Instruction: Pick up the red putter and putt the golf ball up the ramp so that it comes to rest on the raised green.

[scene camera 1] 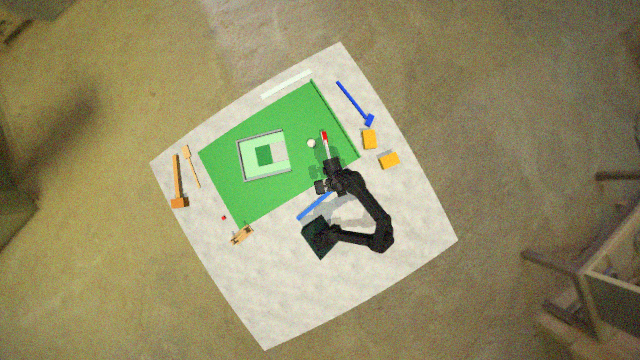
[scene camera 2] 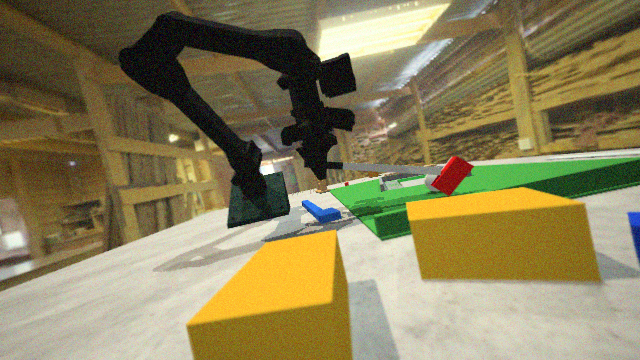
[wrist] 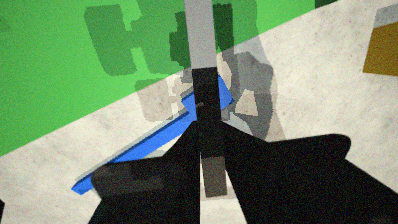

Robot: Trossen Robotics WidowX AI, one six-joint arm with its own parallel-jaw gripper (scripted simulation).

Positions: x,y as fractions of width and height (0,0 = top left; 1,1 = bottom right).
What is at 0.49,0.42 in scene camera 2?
The gripper.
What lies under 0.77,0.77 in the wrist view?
The gripper.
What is the gripper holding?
A red putter.
